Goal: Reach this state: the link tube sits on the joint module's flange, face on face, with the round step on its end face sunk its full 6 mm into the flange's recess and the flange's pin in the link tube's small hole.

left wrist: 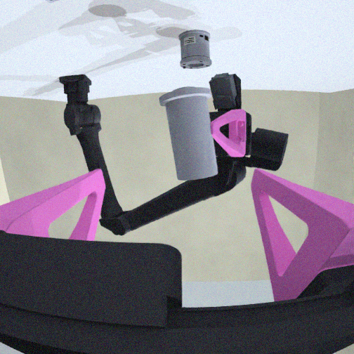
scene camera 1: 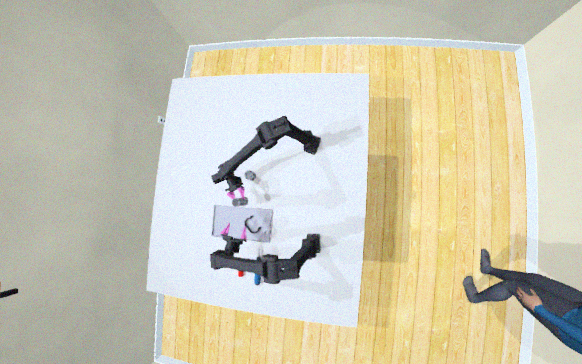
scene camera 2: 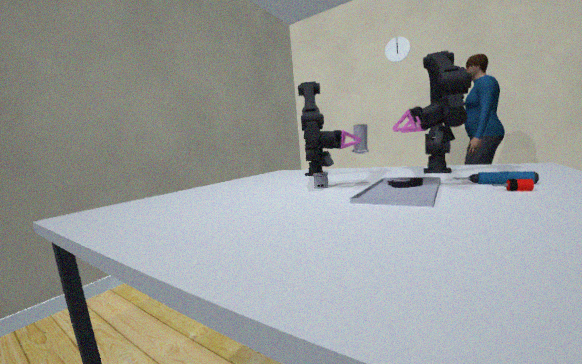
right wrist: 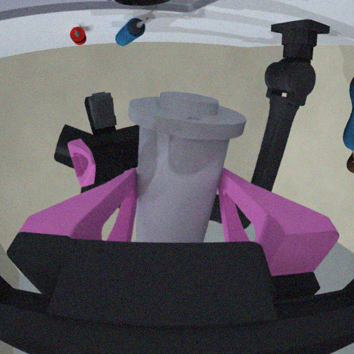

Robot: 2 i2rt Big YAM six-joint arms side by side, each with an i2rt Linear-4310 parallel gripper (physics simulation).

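Places are measured from the left arm's base along level axes (x left, y ahead, z down), in millimetres.
Pixels of known places: left gripper, fingertip midpoint: [scene camera 1: 237, 224] [scene camera 2: 397, 130]; right gripper, fingertip midpoint: [scene camera 1: 240, 201] [scene camera 2: 359, 140]; left arm's base at its link origin: [scene camera 1: 313, 243] [scene camera 2: 437, 172]; right arm's base at its link origin: [scene camera 1: 312, 144].
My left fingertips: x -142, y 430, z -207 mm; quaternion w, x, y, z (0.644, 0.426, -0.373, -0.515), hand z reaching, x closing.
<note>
Ahead of a thing's pixels: the offset from my left fingertips to its middle. "pt": to the spot under its first point.
The grey link tube @(dy -9, dx -134, dz +20 mm) [scene camera 1: 240, 201] [scene camera 2: 360, 137] [left wrist: 192, 137] [right wrist: 180, 150] hangs about upright high above the table, its wide collar end down. The right wrist view shows the round step [right wrist: 189, 103] and a small hole on that end face. My right gripper [scene camera 1: 238, 197] [scene camera 2: 359, 140] [right wrist: 177, 176] is shut on the tube's body from the side. The grey joint module @(dy -18, dx -311, dz +175 mm) [scene camera 1: 250, 175] [scene camera 2: 320, 180] [left wrist: 195, 49] stands on the table, flange up, apart from the tube; its pin cannot be made out. My left gripper [scene camera 1: 237, 226] [scene camera 2: 395, 130] [left wrist: 177, 177] is open and empty, above the tray.
A grey tray @(dy +58, dx +12, dz +199 mm) [scene camera 1: 220, 215] [scene camera 2: 395, 199] lies on the table below the grippers, with a black curved part @(pt dy +18, dx +14, dz +199 mm) [scene camera 1: 248, 223] [scene camera 2: 406, 183] in it. A blue-handled screwdriver @(dy -64, dx +297, dz +187 mm) [scene camera 1: 257, 279] [scene camera 2: 507, 178] [right wrist: 129, 34] and a red-handled tool @(dy +60, dx +318, dz +190 mm) [scene camera 1: 240, 273] [scene camera 2: 522, 185] [right wrist: 78, 35] lie beyond, near the left arm.
</note>
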